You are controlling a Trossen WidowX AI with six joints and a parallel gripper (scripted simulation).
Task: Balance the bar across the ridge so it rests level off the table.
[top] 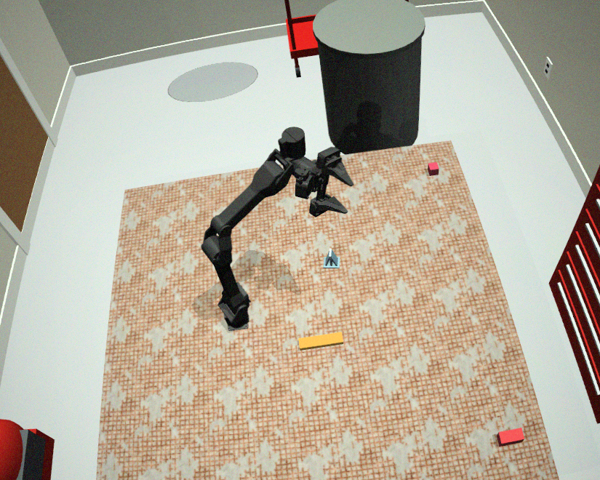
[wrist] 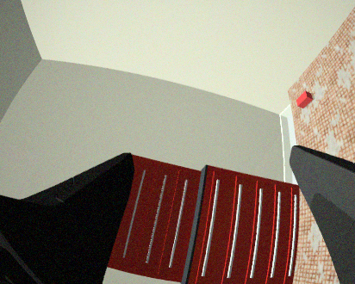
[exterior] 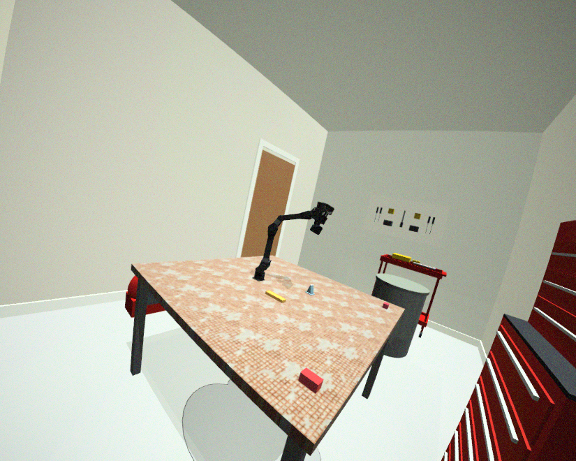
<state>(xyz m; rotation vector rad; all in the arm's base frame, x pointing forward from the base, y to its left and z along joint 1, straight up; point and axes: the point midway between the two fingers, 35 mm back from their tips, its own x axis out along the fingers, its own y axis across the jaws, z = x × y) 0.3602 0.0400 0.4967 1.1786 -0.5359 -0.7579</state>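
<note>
My gripper tip is 49 cm above the bar, 13 cm to the left of it and 13 cm past it. Also, from my gripper tip: blue-grey wedge (47 cm below, 16 cm to the left, 6 cm behind); red cube (49 cm to the left, 48 cm below, 36 cm ahead).
</note>
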